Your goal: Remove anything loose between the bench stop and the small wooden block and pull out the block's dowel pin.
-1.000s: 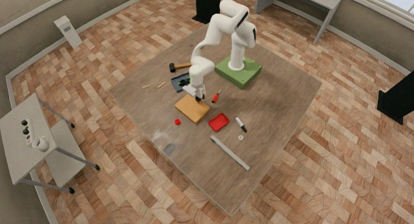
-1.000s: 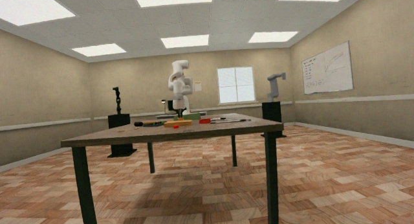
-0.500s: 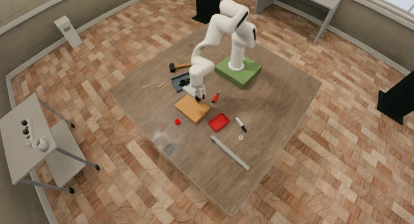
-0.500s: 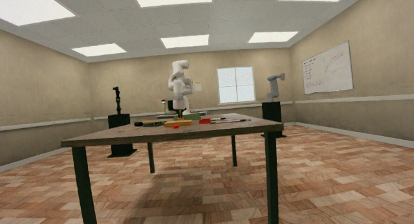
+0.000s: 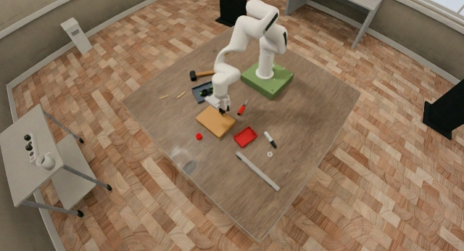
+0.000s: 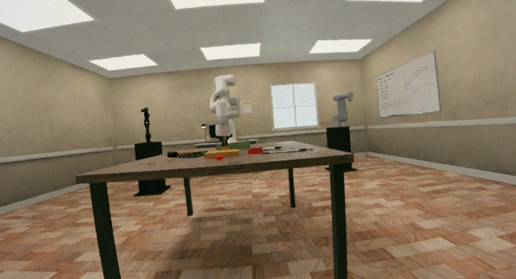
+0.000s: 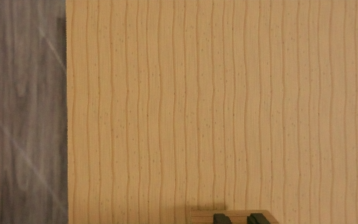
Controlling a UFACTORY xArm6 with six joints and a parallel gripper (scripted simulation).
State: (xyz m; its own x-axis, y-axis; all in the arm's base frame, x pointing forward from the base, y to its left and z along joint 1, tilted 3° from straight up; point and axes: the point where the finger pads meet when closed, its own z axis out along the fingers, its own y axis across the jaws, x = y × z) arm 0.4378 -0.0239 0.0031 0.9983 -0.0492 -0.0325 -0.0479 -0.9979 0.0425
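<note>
Right now my hand is 2 cm above the dowel pin. Also, from my hand: tan bench board (5 cm ahead, 1 cm to the right, 5 cm below); red cap (20 cm ahead, 2 cm to the right, 6 cm below); small wooden block (3 cm below).
</note>
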